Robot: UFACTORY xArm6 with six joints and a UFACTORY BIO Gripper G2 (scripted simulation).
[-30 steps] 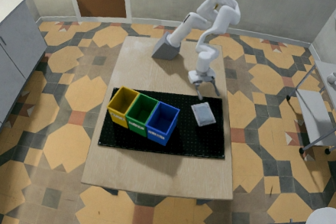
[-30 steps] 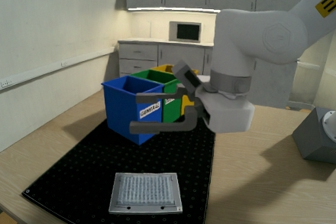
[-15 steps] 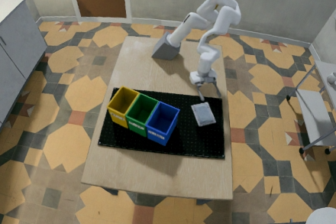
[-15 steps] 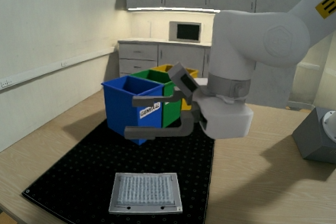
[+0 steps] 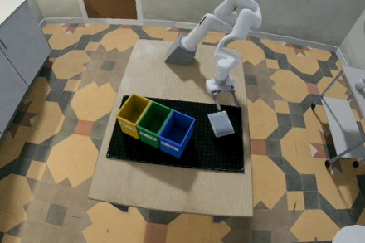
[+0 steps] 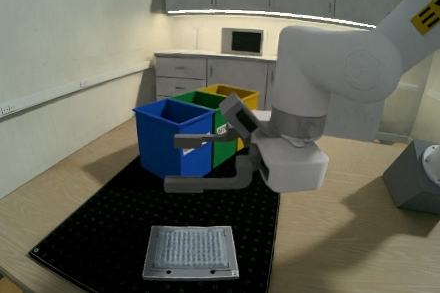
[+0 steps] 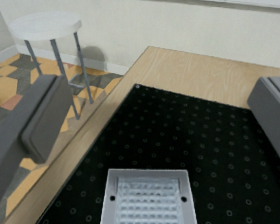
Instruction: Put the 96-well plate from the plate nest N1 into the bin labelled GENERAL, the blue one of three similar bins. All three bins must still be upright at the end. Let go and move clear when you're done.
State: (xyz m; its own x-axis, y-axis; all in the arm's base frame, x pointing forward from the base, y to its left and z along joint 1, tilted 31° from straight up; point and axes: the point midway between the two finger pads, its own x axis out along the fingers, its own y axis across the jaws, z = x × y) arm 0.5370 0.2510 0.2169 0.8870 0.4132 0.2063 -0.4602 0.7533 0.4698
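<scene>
Right now my hand is 19 cm above the clear 96-well plate. Also, from my hand: green bin (37 cm to the right, 16 cm ahead, 12 cm below); then grey plate nest N1 (20 cm below); then blue general bin (24 cm to the right, 18 cm ahead, 12 cm below).
</scene>
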